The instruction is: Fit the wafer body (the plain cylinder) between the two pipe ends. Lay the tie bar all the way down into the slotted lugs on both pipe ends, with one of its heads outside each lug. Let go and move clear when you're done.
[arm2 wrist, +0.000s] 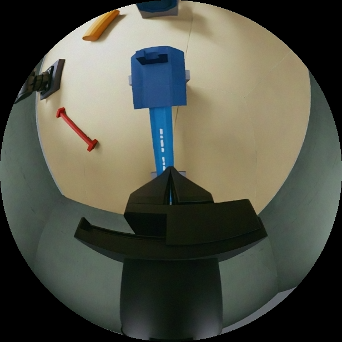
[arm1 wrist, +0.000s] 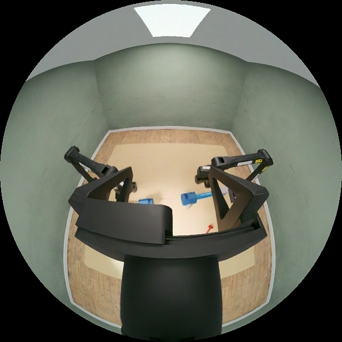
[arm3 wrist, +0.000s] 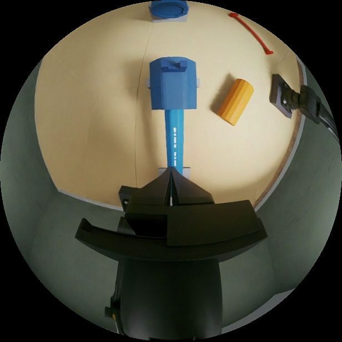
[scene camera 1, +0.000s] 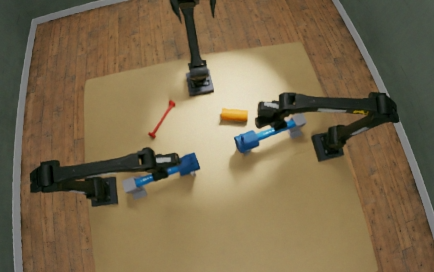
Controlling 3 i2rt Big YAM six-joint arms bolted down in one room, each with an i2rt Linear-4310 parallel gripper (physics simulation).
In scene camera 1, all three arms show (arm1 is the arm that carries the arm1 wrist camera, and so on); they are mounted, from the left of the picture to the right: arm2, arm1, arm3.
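Note:
The wafer body, an orange cylinder [arm2 wrist: 101, 26] [arm3 wrist: 236, 102] [scene camera 1: 234, 115], lies on the mat. The red tie bar [arm1 wrist: 210, 228] [arm2 wrist: 76, 129] [arm3 wrist: 253, 33] [scene camera 1: 162, 119] lies left of it in the scene view. The left blue pipe end [arm1 wrist: 188, 198] [arm2 wrist: 159, 85] [arm3 wrist: 169, 9] [scene camera 1: 189, 164] and right blue pipe end [arm1 wrist: 146, 201] [arm2 wrist: 157, 6] [arm3 wrist: 173, 90] [scene camera 1: 246, 142] face each other across a wide gap. Arm2's gripper [arm2 wrist: 171, 170] [scene camera 1: 160, 175] is shut on the left pipe. Arm3's gripper [arm3 wrist: 171, 170] [scene camera 1: 280, 125] is shut on the right pipe. Arm1's gripper [arm1 wrist: 171, 170] [scene camera 1: 196, 18] is open, away from the parts.
Grey supports hold the pipes' outer ends, the left support [scene camera 1: 131, 186] and the right support [scene camera 1: 298, 121]. Arm1's base [scene camera 1: 200, 84] stands behind the tie bar and wafer body. Arm2 and arm3 reach low over their pipes from either side of the tan mat [scene camera 1: 225, 220].

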